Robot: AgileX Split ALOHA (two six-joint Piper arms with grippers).
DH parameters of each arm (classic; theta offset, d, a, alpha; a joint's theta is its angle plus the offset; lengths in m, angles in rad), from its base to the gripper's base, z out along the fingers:
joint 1: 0 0.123 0 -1.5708
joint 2: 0.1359 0 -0.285 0
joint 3: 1.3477 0 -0.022 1.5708
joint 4: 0 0.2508 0 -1.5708
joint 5: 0 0 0.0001 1.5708
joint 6: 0 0.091 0 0
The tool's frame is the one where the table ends.
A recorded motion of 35 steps. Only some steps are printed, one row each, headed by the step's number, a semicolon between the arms.
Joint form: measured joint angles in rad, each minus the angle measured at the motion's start. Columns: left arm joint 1, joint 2, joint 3, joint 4, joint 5, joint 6; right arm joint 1, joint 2, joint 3, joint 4, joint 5, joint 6.
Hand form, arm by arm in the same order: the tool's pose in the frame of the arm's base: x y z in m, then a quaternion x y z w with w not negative. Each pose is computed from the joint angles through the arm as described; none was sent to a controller.
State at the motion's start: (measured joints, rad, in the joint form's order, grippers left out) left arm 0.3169 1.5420 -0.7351 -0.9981 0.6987 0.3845; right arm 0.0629 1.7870 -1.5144 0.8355 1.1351 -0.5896
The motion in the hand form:
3: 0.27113 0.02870 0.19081 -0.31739 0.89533 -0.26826 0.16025; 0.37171 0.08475 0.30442 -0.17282 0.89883 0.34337 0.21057
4: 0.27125 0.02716 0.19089 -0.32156 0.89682 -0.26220 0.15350; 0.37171 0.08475 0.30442 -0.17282 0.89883 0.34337 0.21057
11: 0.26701 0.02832 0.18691 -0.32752 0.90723 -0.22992 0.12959; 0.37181 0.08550 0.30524 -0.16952 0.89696 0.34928 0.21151
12: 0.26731 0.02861 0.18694 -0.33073 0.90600 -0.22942 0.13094; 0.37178 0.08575 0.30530 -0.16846 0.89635 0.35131 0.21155
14: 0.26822 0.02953 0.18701 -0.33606 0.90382 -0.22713 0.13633; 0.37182 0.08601 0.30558 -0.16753 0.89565 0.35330 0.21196
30: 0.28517 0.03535 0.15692 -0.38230 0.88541 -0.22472 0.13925; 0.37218 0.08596 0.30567 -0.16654 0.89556 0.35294 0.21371
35: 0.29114 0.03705 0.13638 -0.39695 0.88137 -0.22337 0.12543; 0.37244 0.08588 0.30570 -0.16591 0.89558 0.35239 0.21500
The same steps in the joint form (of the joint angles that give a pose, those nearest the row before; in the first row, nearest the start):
3: -0.0481 0.0000 -0.0314 0.1220 -0.0130 -0.1537; 0.0000 0.0000 0.0000 0.0000 0.0000 0.0009
4: -0.0584 0.0000 -0.0364 0.1553 -0.0130 -0.1984; 0.0000 0.0000 0.0000 0.0000 0.0000 0.0009
11: -0.0693 0.0010 -0.0383 0.2867 -0.0065 -0.3161; 0.0000 0.0000 0.0000 0.0135 0.0000 0.0023
12: -0.0694 0.0010 -0.0384 0.2867 -0.0111 -0.3221; 0.0000 0.0000 0.0008 0.0182 0.0000 0.0023
14: -0.0694 0.0010 -0.0383 0.2870 -0.0254 -0.3303; 0.0000 0.0000 0.0008 0.0229 0.0000 0.0023
30: -0.0713 0.1227 -0.0386 0.1740 -0.1474 -0.2852; 0.0000 0.0000 0.0008 0.0237 -0.0040 0.0023
35: -0.0713 0.1996 -0.0394 0.1101 -0.1836 -0.2358; 0.0000 0.0000 0.0008 0.0237 -0.0071 0.0023

